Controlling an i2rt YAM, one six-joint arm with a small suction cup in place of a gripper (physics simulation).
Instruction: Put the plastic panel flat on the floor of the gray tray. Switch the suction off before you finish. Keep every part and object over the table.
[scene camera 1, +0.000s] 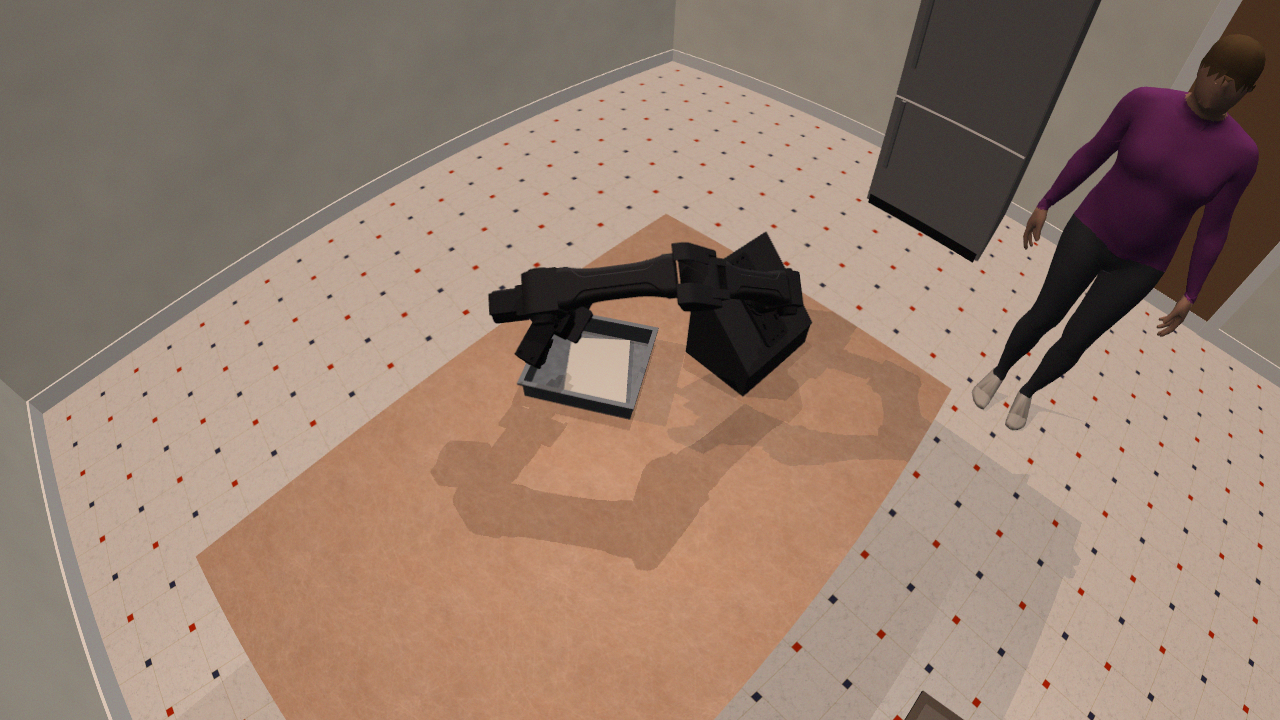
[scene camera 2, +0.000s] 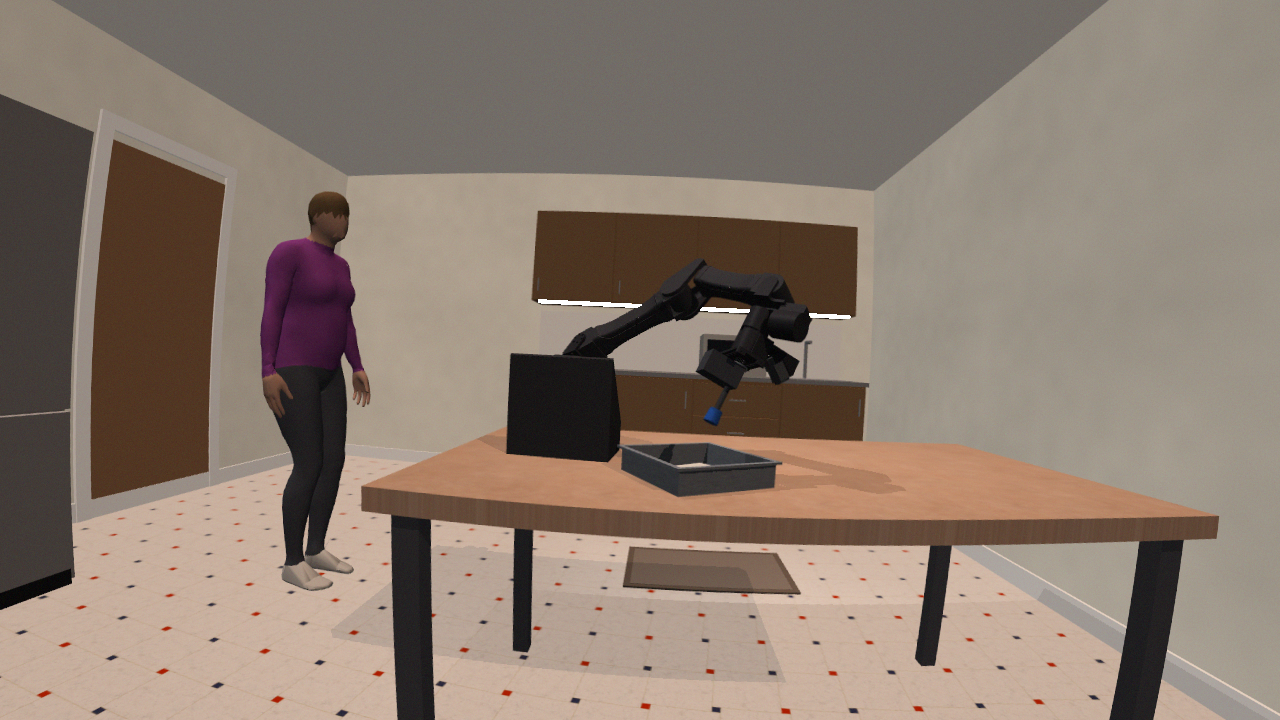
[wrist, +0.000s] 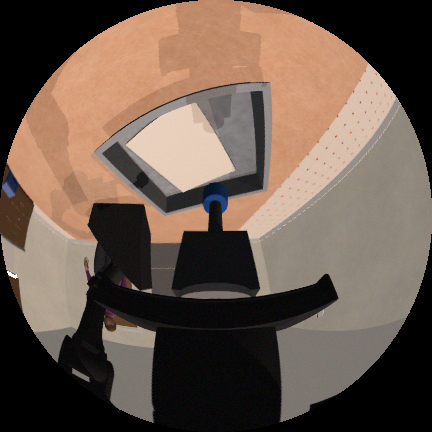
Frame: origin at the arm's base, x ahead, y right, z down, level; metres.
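Where they show: hand, its tool point: (scene camera 2: 710, 422) (wrist: 214, 193); arm's base, origin of its link: (scene camera 1: 755, 300) (scene camera 2: 571, 387) (wrist: 121, 264).
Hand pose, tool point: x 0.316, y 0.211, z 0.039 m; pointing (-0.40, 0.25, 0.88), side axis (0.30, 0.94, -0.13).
Each offset is from my tool point to the top centre of the thing. Level surfaces: height alone.
The cream plastic panel @(dx -0.030, dy -0.032, dz +0.105 m) (scene camera 1: 599, 368) (scene camera 2: 692, 465) (wrist: 185, 147) lies inside the gray tray @(dx -0.023, dy -0.017, dz +0.064 m) (scene camera 1: 577, 402) (scene camera 2: 725, 480) (wrist: 268, 135). It looks flat on the tray floor and turned a little relative to the walls; in scene camera 2 the front walls hide most of it. My gripper, a blue suction cup (scene camera 2: 712, 416) (wrist: 215, 197), hangs above the tray, apart from the panel, with nothing on it. The arm is tilted, and in scene camera 1 the cup is hidden behind the wrist. The tray stands upright on the table.
The black arm base (scene camera 1: 747, 349) (scene camera 2: 562, 407) stands on the wooden table @(dz +0.114 m) (scene camera 1: 501, 617) (scene camera 2: 966, 488) beside the tray. A person in a purple top (scene camera 1: 1145, 170) (scene camera 2: 308, 295) stands on the floor past the table's edge. A small blue shape (wrist: 10, 184) shows at the wrist view's left edge.
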